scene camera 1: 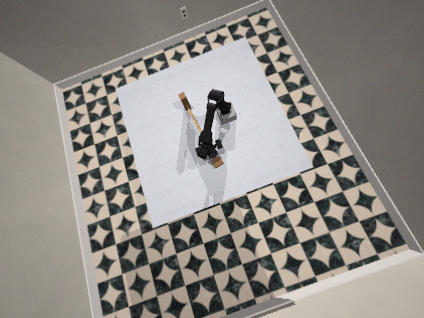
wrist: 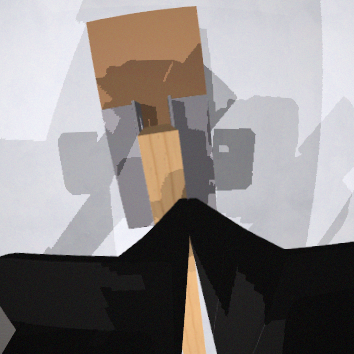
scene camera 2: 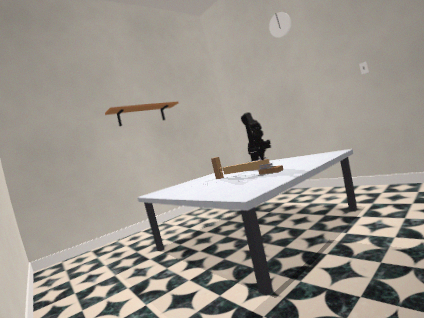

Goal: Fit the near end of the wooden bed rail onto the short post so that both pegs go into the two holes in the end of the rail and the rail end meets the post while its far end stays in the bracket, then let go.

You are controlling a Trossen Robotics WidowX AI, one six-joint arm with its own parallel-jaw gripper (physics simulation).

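Pixels of known places: gripper, fingertip midpoint: (wrist: 187, 206) (scene camera 2: 263, 160); arm's base, origin of the base link: (scene camera 1: 225, 110) (scene camera 2: 255, 159).
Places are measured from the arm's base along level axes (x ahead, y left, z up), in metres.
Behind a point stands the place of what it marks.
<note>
The wooden rail (scene camera 1: 195, 120) @(x 0.250, y -0.004, z 0.011 m) (scene camera 2: 245, 166) @(x 0.247, y 0.111, z -0.010 m) (wrist: 161, 155) @(x 0.212, y 0.302, z 0.017 m) lies between an upright brown post (scene camera 1: 182, 96) @(x 0.278, y -0.181, z 0.100 m) (scene camera 2: 216, 168) @(x 0.302, y -0.173, z 0.011 m) and a low brown block (scene camera 1: 218, 163) @(x 0.197, y 0.374, z -0.044 m) (scene camera 2: 272, 170) @(x 0.240, y 0.353, z -0.062 m) (wrist: 147, 42) @(x 0.202, y 0.370, z -0.044 m) with grey bracket plates (wrist: 192, 122) @(x 0.234, y 0.315, z -0.042 m). In the wrist view the rail's end sits between the plates, with a small gap to the block. At the upright post the rail's other end is close, but pegs, holes and any gap are too small to tell. My gripper (wrist: 187, 206) @(x 0.225, y 0.276, z 0.016 m) is shut and empty, above the rail close to the bracket; its fingers hide part of the rail.
The white table (scene camera 1: 270, 145) @(x -0.237, y 0.376, z -0.080 m) (scene camera 2: 190, 192) @(x 0.696, y -0.015, z -0.080 m) carries everything. My black arm (scene camera 1: 210, 122) @(x 0.162, y 0.208, z 0.341 m) (scene camera 2: 254, 135) @(x 0.293, y 0.311, z 0.201 m) reaches over the rail from its grey base (scene camera 1: 228, 116) @(x -0.004, y 0.058, z 0.001 m). Shadows of the arm fall across the bracket. A wall shelf (scene camera 2: 142, 108) hangs far behind.
</note>
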